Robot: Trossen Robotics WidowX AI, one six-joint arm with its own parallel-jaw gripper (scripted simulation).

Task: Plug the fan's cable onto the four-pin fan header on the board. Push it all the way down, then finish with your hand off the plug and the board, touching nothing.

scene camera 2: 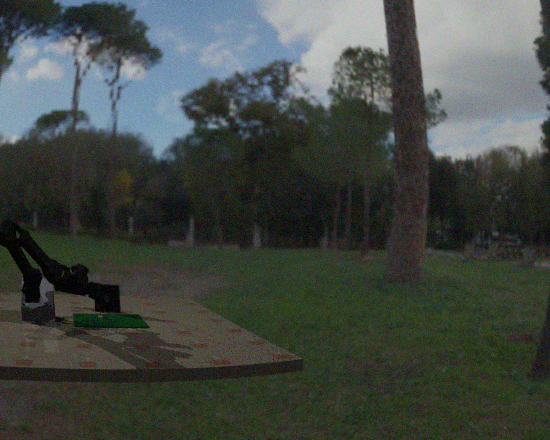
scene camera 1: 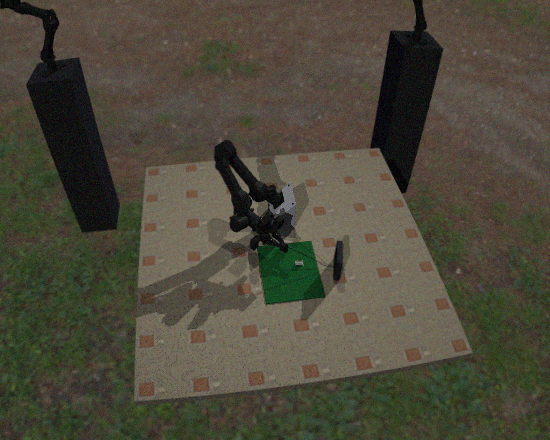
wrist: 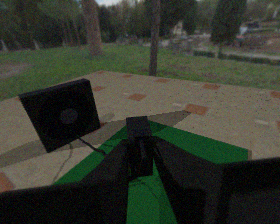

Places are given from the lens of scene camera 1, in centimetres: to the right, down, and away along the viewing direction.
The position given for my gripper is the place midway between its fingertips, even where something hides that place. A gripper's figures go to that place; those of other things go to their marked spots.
my gripper [scene camera 1: 282, 245]: 3, 10, 189
green board [scene camera 1: 283, 280]: 4, 25, 192
